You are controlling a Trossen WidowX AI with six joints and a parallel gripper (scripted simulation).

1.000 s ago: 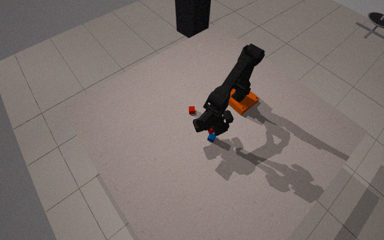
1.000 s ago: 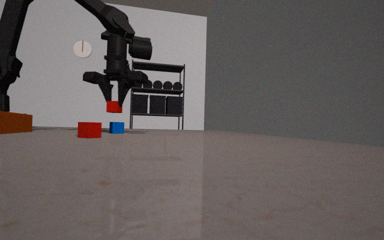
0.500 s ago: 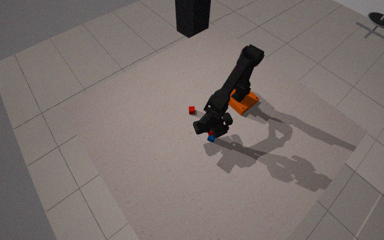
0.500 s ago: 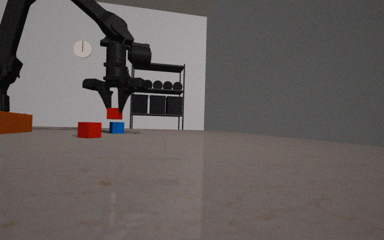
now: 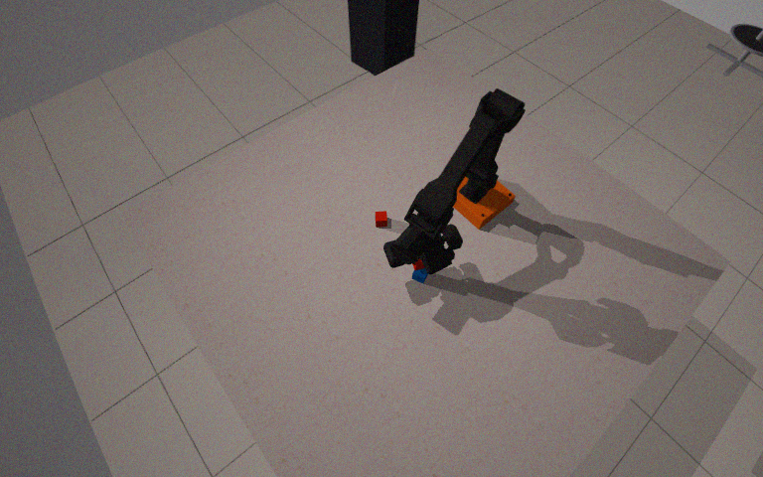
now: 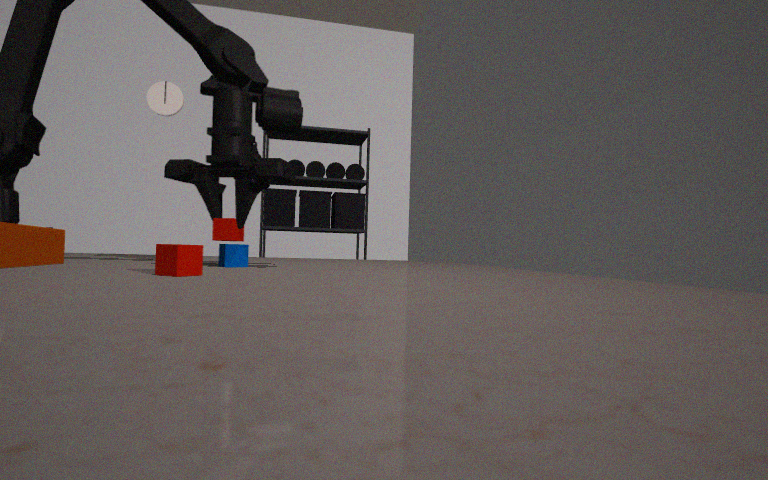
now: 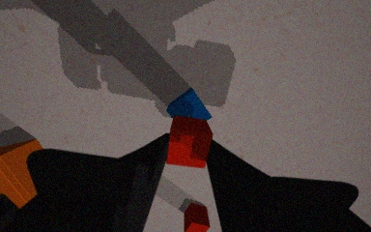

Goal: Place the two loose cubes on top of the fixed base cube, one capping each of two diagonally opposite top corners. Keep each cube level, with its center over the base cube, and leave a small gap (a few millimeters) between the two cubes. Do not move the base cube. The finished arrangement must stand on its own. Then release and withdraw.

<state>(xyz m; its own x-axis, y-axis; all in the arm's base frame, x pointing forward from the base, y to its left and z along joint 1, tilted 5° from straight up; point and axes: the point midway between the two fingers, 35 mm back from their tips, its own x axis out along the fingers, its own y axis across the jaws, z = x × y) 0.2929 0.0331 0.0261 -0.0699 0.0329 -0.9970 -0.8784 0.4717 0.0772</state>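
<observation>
Right now my gripper tip is 4 cm above the blue cube, 2 cm to the right of it and 1 cm short of it.
</observation>
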